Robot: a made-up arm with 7 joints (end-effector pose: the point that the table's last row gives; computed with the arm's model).
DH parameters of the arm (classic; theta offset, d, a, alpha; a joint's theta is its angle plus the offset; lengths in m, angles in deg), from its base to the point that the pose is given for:
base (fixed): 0 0.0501 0.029 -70
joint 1: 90 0.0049 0.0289 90
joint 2: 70 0.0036 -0.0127 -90
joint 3: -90 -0.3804 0.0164 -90
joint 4: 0 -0.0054 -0.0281 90
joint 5: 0 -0.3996 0.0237 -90
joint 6: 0 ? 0.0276 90
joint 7: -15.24 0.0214 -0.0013 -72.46
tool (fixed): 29.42 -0.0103 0 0
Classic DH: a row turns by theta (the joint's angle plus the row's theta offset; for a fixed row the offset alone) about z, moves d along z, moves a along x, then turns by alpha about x.
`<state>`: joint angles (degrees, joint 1 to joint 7).
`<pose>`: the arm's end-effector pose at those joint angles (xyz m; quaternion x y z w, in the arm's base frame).
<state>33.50 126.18 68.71 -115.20 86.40 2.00 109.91</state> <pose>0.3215 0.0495 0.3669 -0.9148 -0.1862 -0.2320 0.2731</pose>
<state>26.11 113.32 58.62 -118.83 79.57 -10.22 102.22</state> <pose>0.2977 0.1344 0.3283 -0.8796 -0.2293 -0.3550 0.2183</pose>
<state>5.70 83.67 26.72 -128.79 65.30 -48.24 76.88</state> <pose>0.3035 0.2199 0.1386 0.7276 0.2927 0.6199 0.0244</pose>
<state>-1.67 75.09 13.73 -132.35 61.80 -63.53 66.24</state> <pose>0.3255 0.1898 0.0707 0.6506 0.3200 0.6702 0.1589</pose>
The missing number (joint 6, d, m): 0.0259
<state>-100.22 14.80 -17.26 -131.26 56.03 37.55 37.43</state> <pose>0.1122 -0.1809 0.3570 -0.4940 -0.0398 -0.8683 0.0182</pose>
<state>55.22 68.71 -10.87 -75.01 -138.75 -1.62 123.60</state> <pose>-0.1722 0.4841 -0.3809 -0.1248 0.4490 -0.2889 0.8363</pose>
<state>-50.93 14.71 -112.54 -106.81 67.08 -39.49 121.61</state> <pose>0.2026 -0.2802 -0.3388 0.8158 -0.4418 -0.3723 0.0269</pose>
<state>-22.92 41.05 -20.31 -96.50 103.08 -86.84 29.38</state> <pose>0.5393 0.0925 -0.1958 0.5201 0.8179 0.1488 0.1958</pose>
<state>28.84 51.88 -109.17 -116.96 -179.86 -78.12 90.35</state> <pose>-0.2976 -0.0363 -0.2871 0.0386 -0.5901 0.7905 0.1597</pose>
